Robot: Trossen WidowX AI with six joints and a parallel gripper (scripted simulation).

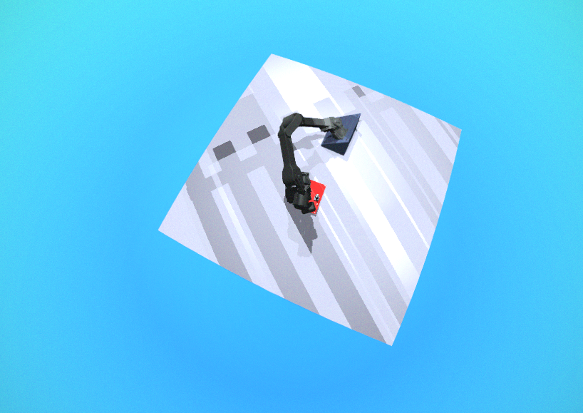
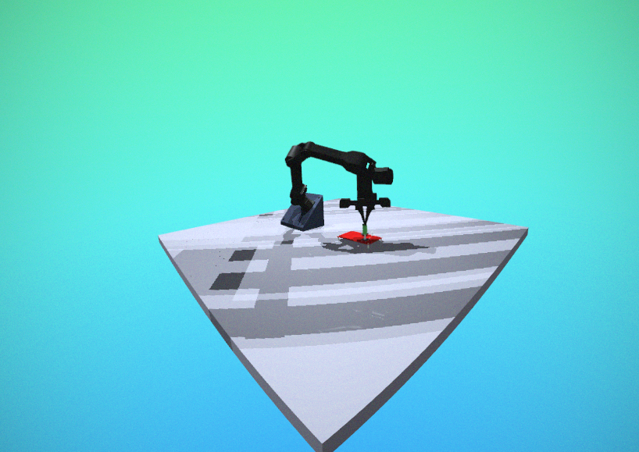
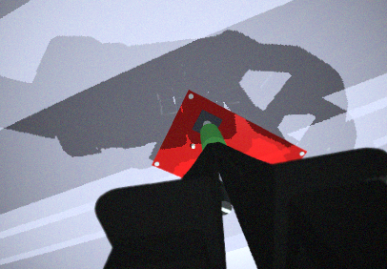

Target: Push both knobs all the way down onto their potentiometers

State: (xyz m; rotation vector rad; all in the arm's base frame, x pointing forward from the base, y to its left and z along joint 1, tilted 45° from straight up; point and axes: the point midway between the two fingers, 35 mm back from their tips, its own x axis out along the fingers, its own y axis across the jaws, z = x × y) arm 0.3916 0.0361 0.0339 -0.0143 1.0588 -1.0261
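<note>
Now: the green knob 2 cm below my gripper tip. From my gripper tip the other things lie so: potentiometer: 5 cm behind, 5 cm to the left, 4 cm below.
</note>
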